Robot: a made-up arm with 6 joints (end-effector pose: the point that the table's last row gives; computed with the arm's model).
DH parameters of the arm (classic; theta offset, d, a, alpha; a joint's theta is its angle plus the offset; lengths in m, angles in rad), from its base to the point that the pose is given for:
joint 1: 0 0.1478 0 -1.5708
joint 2: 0.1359 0 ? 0
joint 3: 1.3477 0 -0.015 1.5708
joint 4: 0 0.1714 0 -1.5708
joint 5: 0 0 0.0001 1.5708
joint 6: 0 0.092 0 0
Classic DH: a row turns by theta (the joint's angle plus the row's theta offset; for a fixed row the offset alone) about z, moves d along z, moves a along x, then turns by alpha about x.
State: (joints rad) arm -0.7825 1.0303 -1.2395 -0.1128 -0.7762 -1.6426
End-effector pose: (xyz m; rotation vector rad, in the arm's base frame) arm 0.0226 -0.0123 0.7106 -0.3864 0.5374 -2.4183
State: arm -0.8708 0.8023 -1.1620 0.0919 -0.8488 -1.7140
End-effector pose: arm -0.0664 0.0690 0.6904 -0.0561 0.3741 -2.5116
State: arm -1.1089 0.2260 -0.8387 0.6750 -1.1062 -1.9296
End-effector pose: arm -0.1857 0.2578 0.5064 0.8192 0.0241 -2.5486
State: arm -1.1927 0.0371 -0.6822 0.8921 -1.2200 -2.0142
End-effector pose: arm -0.1892 0.2941 0.4133 1.1424 -0.0258 -2.5041
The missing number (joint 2, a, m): -0.4547
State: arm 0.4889 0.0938 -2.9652 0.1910 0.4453 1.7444
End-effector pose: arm -0.6114 -0.3167 0.3212 -0.8515 -0.8376 2.1440
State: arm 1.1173 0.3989 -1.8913 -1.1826 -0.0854 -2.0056
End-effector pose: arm -0.1867 -0.3667 0.6425 0.0937 -0.0523 -2.0696
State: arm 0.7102 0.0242 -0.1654 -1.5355 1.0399 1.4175
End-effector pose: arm -0.1298 -0.2162 0.2815 0.2935 1.4604 -0.2208
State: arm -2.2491 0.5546 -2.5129 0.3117 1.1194 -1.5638
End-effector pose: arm 0.2647 0.2880 0.6547 -0.0016 -0.9252 2.5644
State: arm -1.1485 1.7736 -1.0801 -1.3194 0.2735 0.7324
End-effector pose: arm 0.1295 -0.3471 0.4358 0.8618 2.3670 -1.1342
